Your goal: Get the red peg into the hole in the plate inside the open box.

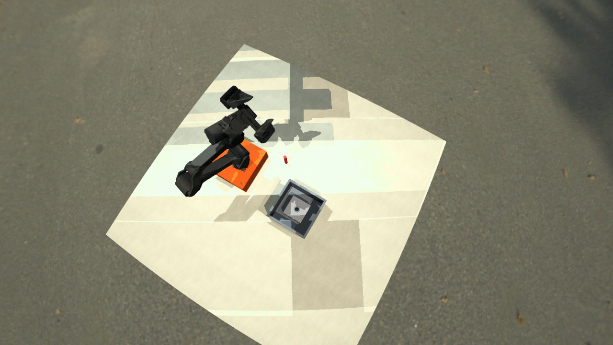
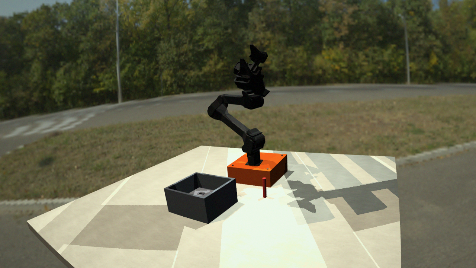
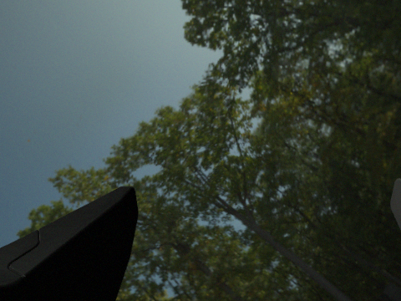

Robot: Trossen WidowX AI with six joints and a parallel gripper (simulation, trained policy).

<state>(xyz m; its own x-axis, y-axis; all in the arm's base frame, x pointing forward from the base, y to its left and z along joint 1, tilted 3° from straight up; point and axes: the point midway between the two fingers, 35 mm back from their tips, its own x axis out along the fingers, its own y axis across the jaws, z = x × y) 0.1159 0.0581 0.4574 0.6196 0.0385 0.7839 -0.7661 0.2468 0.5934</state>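
My gripper tip is now 20 mm short of the red peg, 40 mm to the right of it and 510 mm above it. Round my gripper tip: dark box 150 mm ahead, 170 mm to the right, 530 mm below; grey plate 150 mm ahead, 170 mm to the right, 510 mm below.
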